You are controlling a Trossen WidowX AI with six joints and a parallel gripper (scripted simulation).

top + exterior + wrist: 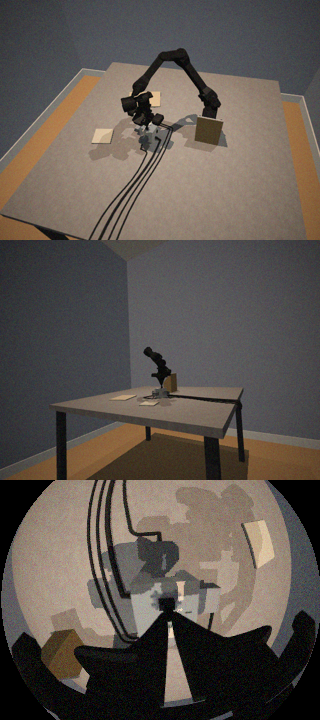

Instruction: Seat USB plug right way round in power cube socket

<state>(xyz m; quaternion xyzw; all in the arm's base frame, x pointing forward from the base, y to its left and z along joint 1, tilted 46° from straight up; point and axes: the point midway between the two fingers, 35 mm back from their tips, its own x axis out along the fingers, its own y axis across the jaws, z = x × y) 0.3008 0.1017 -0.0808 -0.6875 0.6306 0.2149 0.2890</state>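
Right now the USB plug is 20 mm below my gripper tip. Round my gripper tip: flat card: 250 mm ahead, 100 mm below, 90 mm to the left.
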